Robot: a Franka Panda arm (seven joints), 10 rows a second.
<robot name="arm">
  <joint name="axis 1" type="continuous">
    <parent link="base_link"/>
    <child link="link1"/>
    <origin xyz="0 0 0.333" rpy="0 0 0"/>
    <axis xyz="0 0 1"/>
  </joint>
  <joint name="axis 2" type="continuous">
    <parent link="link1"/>
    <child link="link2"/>
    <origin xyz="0 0 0" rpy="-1.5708 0 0"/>
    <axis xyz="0 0 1"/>
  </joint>
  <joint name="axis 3" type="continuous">
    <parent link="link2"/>
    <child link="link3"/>
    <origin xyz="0 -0.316 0" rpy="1.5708 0 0"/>
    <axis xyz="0 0 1"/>
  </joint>
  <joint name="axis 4" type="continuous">
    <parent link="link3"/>
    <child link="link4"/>
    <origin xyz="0.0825 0 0" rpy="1.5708 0 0"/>
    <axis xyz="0 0 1"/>
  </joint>
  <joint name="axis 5" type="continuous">
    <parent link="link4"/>
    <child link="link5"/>
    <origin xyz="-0.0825 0.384 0" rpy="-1.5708 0 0"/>
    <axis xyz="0 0 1"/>
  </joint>
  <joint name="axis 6" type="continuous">
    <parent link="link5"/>
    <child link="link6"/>
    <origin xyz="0 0 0" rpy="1.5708 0 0"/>
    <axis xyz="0 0 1"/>
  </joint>
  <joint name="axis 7" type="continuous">
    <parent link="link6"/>
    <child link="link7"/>
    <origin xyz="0.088 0 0" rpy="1.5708 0 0"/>
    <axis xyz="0 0 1"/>
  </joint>
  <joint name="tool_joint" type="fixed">
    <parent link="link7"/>
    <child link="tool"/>
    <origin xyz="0 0 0.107" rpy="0 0 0"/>
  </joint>
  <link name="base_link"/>
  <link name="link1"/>
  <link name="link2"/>
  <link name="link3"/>
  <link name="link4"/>
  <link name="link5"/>
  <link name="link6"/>
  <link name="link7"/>
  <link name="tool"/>
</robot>
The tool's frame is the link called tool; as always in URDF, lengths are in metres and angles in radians. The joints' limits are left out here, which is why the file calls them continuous.
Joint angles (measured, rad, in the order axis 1, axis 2, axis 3, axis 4, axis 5, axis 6, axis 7), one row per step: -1.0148, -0.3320, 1.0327, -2.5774, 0.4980, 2.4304, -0.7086; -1.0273, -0.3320, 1.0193, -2.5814, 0.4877, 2.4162, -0.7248; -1.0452, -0.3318, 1.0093, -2.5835, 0.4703, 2.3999, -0.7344; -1.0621, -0.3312, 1.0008, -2.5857, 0.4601, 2.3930, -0.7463; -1.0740, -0.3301, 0.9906, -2.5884, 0.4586, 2.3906, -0.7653; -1.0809, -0.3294, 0.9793, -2.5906, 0.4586, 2.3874, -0.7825; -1.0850, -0.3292, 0.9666, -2.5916, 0.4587, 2.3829, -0.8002; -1.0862, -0.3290, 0.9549, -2.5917, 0.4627, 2.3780, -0.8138; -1.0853, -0.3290, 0.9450, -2.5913, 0.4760, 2.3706, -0.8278; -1.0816, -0.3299, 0.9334, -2.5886, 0.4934, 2.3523, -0.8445; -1.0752, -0.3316, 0.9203, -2.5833, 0.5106, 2.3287, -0.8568; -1.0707, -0.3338, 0.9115, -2.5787, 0.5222, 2.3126, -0.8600; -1.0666, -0.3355, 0.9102, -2.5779, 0.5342, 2.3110, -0.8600; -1.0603, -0.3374, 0.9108, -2.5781, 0.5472, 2.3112, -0.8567; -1.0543, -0.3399, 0.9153, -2.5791, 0.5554, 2.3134, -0.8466
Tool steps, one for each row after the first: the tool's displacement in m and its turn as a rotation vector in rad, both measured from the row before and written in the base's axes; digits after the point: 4 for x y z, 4 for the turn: -0.0029, -0.0108, -0.0013, -0.0006, 0.0150, -0.0020; -0.0028, -0.0114, -0.0012, -0.0039, 0.0181, -0.0051; -0.0022, -0.0107, -0.0006, -0.0025, 0.0086, -0.0061; -0.0020, -0.0093, -0.0004, 0.0020, 0.0023, -0.0021; -0.0019, -0.0075, 0.0000, 0.0033, 0.0016, -0.0009; -0.0016, -0.0067, 0.0006, 0.0036, 0.0008, 0.0014; -0.0012, -0.0049, 0.0008, 0.0062, -0.0005, -0.0013; -0.0010, -0.0030, 0.0006, 0.0129, -0.0014, -0.0034; -0.0011, -0.0017, 0.0010, 0.0200, 0.0032, -0.0008; -0.0005, -0.0006, 0.0020, 0.0222, 0.0043, -0.0022; 0.0000, -0.0002, 0.0020, 0.0144, 0.0018, -0.0058; 0.0005, 0.0015, 0.0008, 0.0072, -0.0043, -0.0050; 0.0005, 0.0031, 0.0004, 0.0068, -0.0044, -0.0055; 0.0006, 0.0042, 0.0000, 0.0019, -0.0021, -0.0060
